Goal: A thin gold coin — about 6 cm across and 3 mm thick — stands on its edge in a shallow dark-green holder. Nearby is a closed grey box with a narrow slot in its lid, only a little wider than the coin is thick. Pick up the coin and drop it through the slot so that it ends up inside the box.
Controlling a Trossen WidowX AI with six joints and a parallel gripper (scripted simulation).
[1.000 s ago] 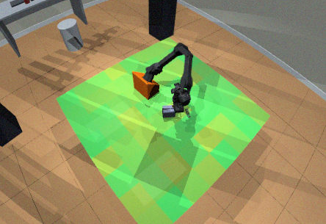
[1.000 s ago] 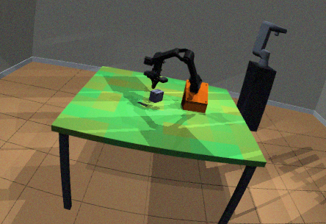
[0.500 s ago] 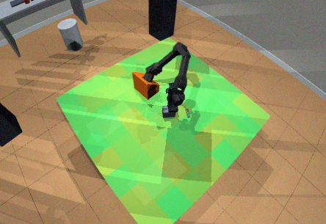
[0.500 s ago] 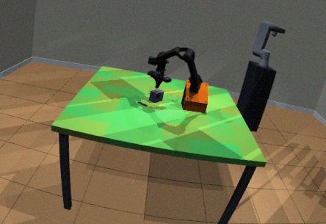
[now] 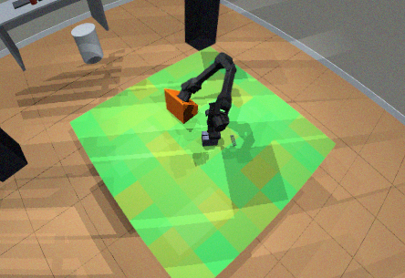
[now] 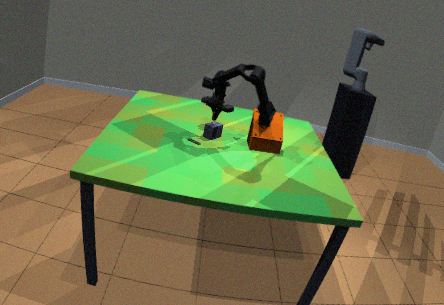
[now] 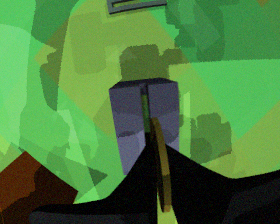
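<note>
My gripper tip is 2 cm below the gold coin.
</note>
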